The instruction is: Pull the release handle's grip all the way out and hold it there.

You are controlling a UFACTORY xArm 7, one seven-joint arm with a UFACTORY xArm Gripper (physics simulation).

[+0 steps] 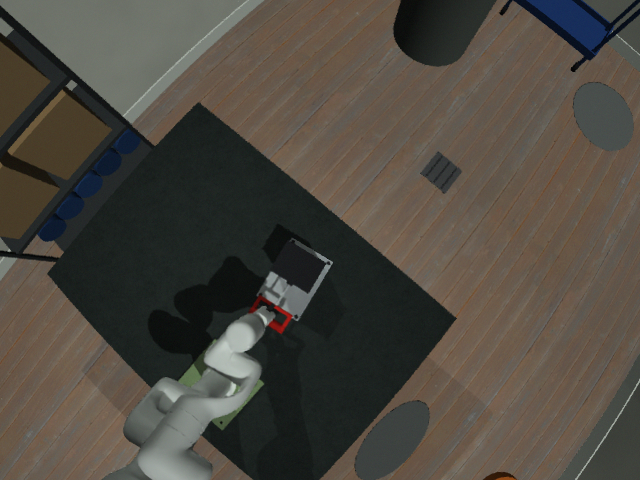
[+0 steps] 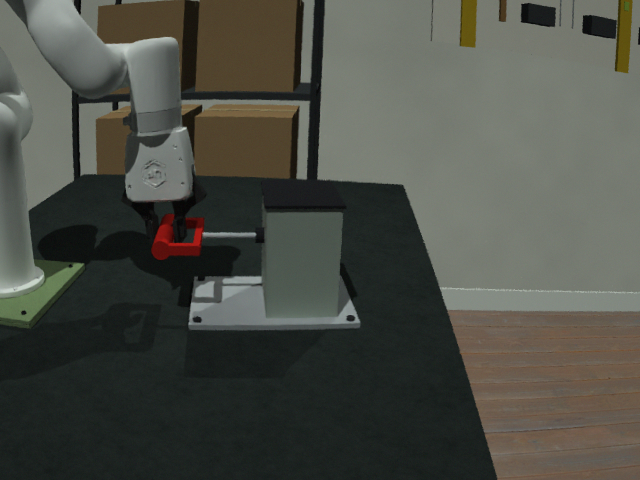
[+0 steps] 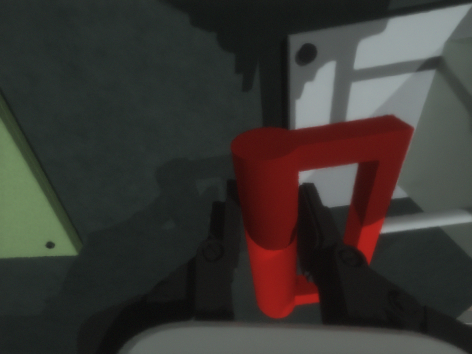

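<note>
The release handle's red grip (image 1: pixel 276 326) (image 2: pixel 163 241) (image 3: pixel 267 195) is a thick round bar on a red rectangular frame. A pale rod (image 2: pixel 230 235) (image 3: pixel 425 221) joins the frame to a black collar (image 2: pixel 260 235) on the grey-green housing (image 2: pixel 303 263). A long stretch of rod shows between frame and collar. The housing stands on a light grey base plate (image 1: pixel 299 299) (image 2: pixel 237 310) (image 3: pixel 320 90). My gripper (image 2: pixel 165 233) (image 3: pixel 266 200) points down and is shut on the grip, one finger outside the bar and one inside the frame. The grip's far side is hidden.
The arm's green mounting plate (image 1: pixel 193 369) (image 2: pixel 46 294) (image 3: pixel 30 200) is on the side away from the housing. A dark mat (image 1: pixel 361 310) (image 2: pixel 361 413) lies underneath. A rack (image 2: pixel 315 103) with cardboard boxes (image 2: pixel 248 46) stands behind.
</note>
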